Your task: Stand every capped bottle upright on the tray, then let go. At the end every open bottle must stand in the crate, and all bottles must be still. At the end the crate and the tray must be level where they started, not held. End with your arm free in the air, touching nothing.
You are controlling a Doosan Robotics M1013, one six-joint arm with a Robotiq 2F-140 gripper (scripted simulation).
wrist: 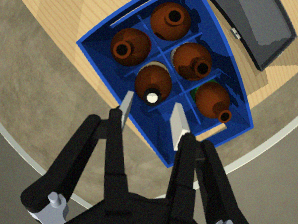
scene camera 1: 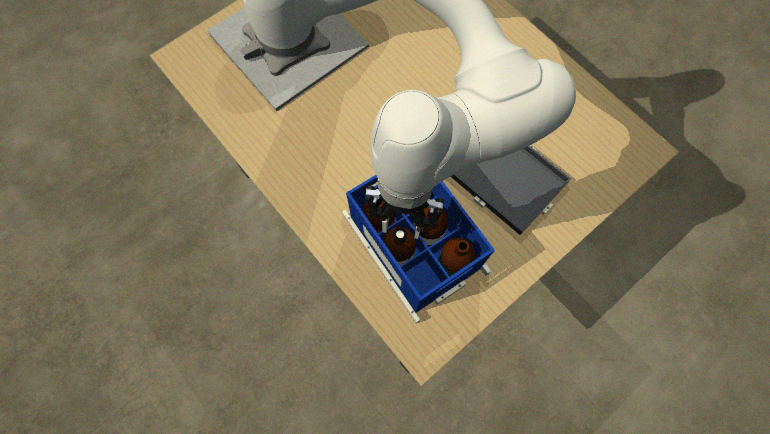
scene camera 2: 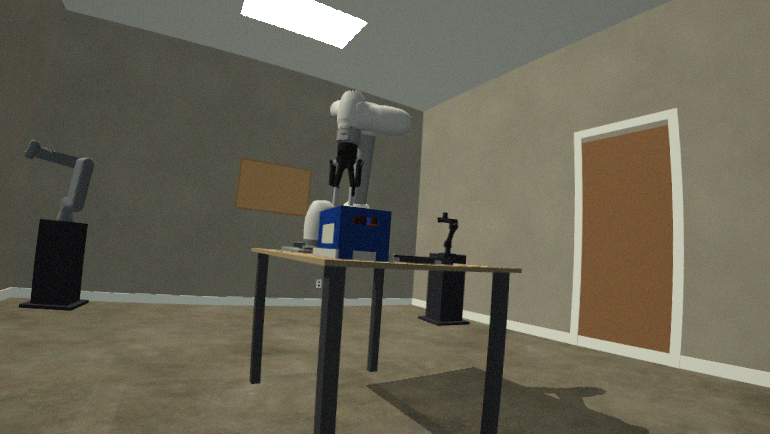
blue crate: wrist 153, 122; scene camera 1; scene camera 2
same spot on blue crate: (scene camera 2: 337, 230) = (scene camera 1: 413, 301)
